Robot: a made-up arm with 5 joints.
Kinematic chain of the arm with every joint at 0, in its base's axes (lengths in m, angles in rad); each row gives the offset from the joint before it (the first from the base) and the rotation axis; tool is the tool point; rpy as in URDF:
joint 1: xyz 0 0 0.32 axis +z
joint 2: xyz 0 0 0 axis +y
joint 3: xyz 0.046 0 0.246 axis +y
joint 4: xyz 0.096 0 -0.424 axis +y
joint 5: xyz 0.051 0 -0.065 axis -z
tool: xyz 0 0 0 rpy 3.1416 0 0
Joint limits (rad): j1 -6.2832..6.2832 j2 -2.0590..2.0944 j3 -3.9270..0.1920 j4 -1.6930..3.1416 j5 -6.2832..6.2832
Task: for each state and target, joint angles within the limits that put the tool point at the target. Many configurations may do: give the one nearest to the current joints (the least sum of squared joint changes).
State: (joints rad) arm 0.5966 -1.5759 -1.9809 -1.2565 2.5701
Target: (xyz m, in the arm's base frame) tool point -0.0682 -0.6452 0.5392
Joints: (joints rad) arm 1.4655 -1.6699 -2.1739 -1.0885 2.5701
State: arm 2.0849 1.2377 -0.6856 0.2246 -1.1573
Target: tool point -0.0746 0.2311 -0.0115
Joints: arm 1.8830 0.5884 -0.4578 0.1882 -1.1573
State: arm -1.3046 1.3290 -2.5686 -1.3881 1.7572
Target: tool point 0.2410 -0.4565 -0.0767
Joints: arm -1.0851 1.8148 -2.1830 -1.5118 1.7572
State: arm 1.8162 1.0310 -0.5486 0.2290 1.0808
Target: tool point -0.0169 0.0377 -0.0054
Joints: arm 1.9922 0.6374 -0.1007 0.2225 1.0808
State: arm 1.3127 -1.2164 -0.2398 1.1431 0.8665
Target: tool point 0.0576 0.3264 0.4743
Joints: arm 1.3961 -0.9516 -0.4353 1.0259 0.8665
